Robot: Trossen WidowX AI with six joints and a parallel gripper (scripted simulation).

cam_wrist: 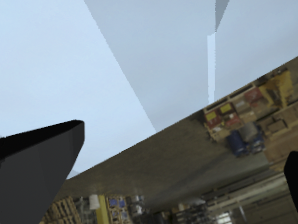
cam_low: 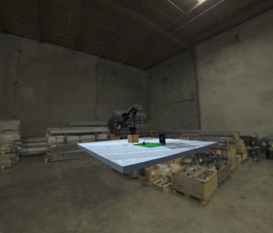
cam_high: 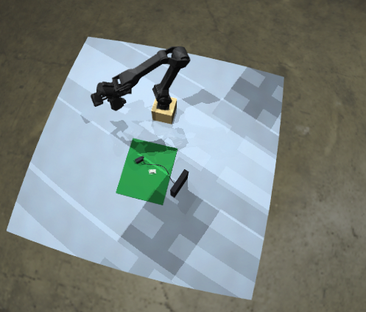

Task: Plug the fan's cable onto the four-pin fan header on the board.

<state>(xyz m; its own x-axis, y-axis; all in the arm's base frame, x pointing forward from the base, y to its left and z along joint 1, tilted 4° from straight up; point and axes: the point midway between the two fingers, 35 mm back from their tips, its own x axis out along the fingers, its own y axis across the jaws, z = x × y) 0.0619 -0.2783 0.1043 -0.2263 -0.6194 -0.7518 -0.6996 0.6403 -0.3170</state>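
My gripper tip is 240 mm short of the black plug, 210 mm to the right of it and 180 mm above it. Also, from my gripper tip: green board: 280 mm ahead, 260 mm to the left, 210 mm below; then fan: 340 mm ahead, 420 mm to the left, 140 mm below.
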